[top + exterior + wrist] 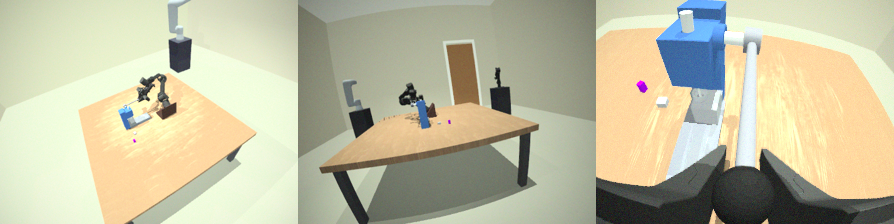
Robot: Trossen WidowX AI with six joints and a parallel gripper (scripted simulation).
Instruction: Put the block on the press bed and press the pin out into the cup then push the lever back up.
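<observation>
Right now my gripper tip is 5 cm short of the lever, 1 cm to the right of it and 2 cm below it. Round my gripper tip: small purple piece: 18 cm ahead, 28 cm to the left, 16 cm below.
</observation>
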